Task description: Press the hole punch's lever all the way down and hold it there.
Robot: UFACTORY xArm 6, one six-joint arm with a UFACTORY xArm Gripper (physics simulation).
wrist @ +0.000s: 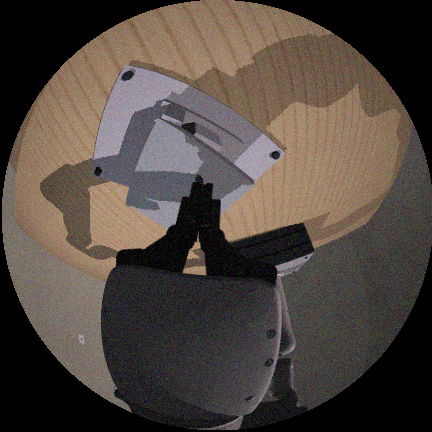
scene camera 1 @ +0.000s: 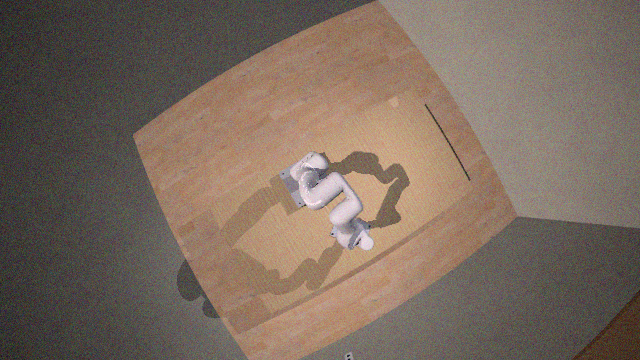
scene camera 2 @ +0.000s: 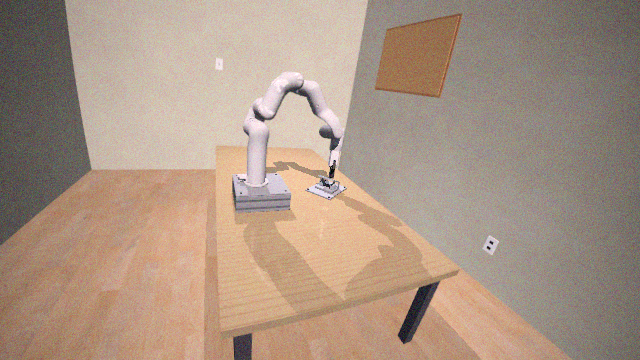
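Pixels of known places: gripper, fingertip midpoint: point(wrist: 202, 194) point(scene camera 2: 330, 178); arm's base, link origin: point(scene camera 2: 255, 182).
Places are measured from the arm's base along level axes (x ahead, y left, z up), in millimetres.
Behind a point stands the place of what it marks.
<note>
The hole punch point(scene camera 2: 327, 189) {x 431, y 96, z -73 mm} is a small grey device on a pale square plate with dark corner screws. In scene camera 1 the arm covers most of it, and the plate's corner point(scene camera 1: 368, 227) {x 475, y 256, z -85 mm} shows. Its broad grey lever point(wrist: 167, 150) {x 486, y 132, z -25 mm} fills the middle of the plate in the wrist view. My gripper point(scene camera 2: 331, 176) {x 447, y 113, z -4 mm} point(wrist: 202, 194) {x 447, y 113, z -4 mm} is shut and empty, pointing down, with its black fingertips at the near part of the lever. They look to be on or very close to it. Contact and the lever's exact height are hard to tell. Scene camera 1 does not show the fingertips.
The punch stands on the wooden table point(scene camera 2: 320, 250) {x 247, y -443, z -93 mm} near its wall-side long edge. My arm's grey base block point(scene camera 2: 262, 200) {x 31, y -139, z -33 mm} stands beside it, toward the opposite long edge. A grey wall point(scene camera 2: 500, 150) with a brown board point(scene camera 2: 419, 57) rises beyond the punch side.
</note>
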